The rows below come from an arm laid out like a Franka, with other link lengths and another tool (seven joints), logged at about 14 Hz.
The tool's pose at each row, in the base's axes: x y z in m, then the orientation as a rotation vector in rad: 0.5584, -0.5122, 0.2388, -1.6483, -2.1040, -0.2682; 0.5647, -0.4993, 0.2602, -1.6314, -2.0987, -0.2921; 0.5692, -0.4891, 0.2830, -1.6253, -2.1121, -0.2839; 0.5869, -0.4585, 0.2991, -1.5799, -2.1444, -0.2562; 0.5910, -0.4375, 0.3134, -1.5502, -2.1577, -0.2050; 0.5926, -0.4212, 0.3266, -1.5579, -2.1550, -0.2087; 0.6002, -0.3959, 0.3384, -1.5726, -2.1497, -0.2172; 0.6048, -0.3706, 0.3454, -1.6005, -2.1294, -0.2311; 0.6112, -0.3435, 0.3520, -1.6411, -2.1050, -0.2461; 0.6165, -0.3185, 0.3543, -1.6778, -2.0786, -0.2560
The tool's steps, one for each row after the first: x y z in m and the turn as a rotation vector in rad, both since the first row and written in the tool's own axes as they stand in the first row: 0.0199, 0.0069, -0.0149, -0.0047, 0.0203, -0.0100; 0.0384, 0.0111, -0.0317, -0.0013, 0.0111, -0.0183; 0.0692, 0.0342, -0.0371, 0.0261, -0.0002, -0.0527; 0.0933, 0.0420, -0.0418, 0.0662, -0.0154, -0.0658; 0.1132, 0.0463, -0.0469, 0.0613, -0.0156, -0.0612; 0.1392, 0.0589, -0.0485, 0.0511, -0.0153, -0.0524; 0.1636, 0.0691, -0.0451, 0.0366, -0.0088, -0.0305; 0.1890, 0.0817, -0.0410, 0.0164, -0.0055, -0.0003; 0.2108, 0.0931, -0.0338, 0.0015, -0.0014, 0.0296
